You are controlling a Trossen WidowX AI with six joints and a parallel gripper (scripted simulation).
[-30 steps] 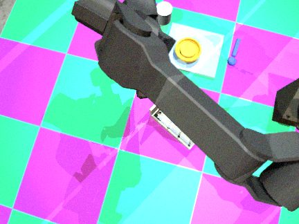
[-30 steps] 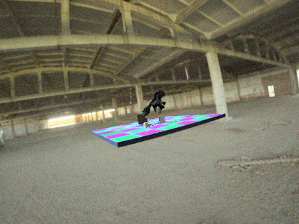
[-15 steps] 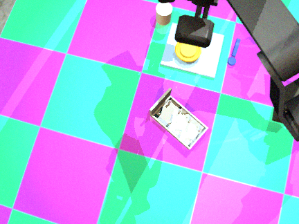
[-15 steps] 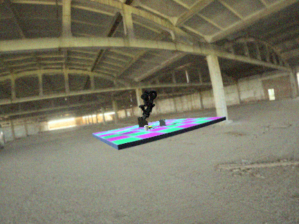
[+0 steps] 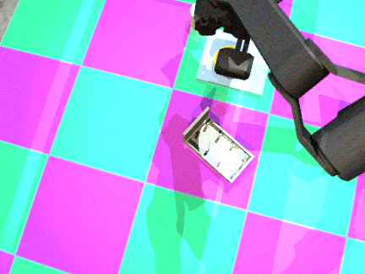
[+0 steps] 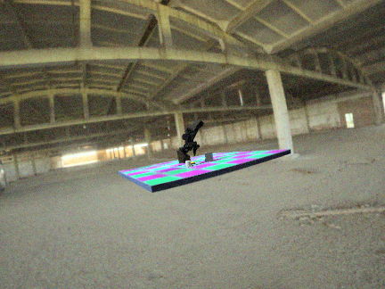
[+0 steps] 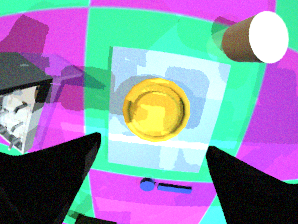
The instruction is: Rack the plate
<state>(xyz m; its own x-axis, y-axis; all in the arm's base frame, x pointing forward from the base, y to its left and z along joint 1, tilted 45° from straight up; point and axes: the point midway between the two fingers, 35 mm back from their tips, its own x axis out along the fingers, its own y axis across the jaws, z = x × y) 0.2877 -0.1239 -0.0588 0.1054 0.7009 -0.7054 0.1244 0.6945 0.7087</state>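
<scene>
My gripper tip is now 10 mm short of the yellow plate and 50 mm above it. The rest, counted from my gripper tip: white dish rack (10 mm ahead, 200 mm to the left, 50 mm below); then pale blue mat (10 mm behind, 10 mm to the right, 70 mm below); then cream cylinder (90 mm ahead, 100 mm to the right, 50 mm below).
</scene>
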